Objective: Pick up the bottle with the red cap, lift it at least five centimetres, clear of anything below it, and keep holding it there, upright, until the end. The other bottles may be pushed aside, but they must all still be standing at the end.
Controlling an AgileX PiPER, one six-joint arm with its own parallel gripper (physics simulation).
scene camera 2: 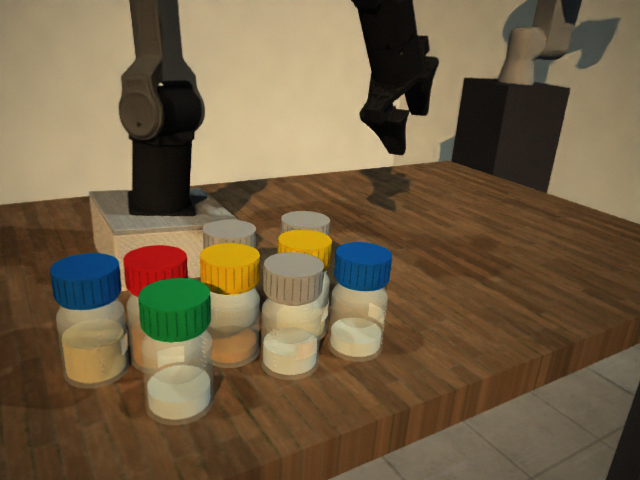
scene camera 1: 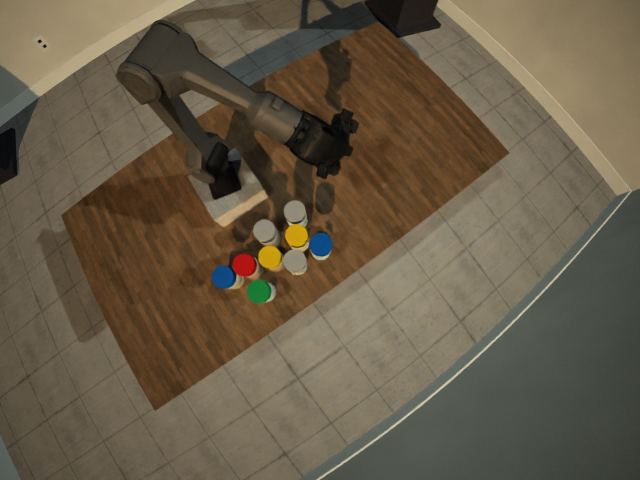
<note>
I see my gripper (scene camera 2: 408, 132), a green-capped bottle (scene camera 2: 177, 354), a yellow-capped bottle (scene camera 2: 231, 271), a blue-capped bottle (scene camera 2: 359, 299), a red-capped bottle (scene camera 2: 143, 266), a yellow-capped bottle (scene camera 2: 315, 243), a grey-capped bottle (scene camera 2: 291, 318) and a grey-capped bottle (scene camera 2: 297, 220).
My gripper also shows in scene camera 1 (scene camera 1: 342, 146).
</note>
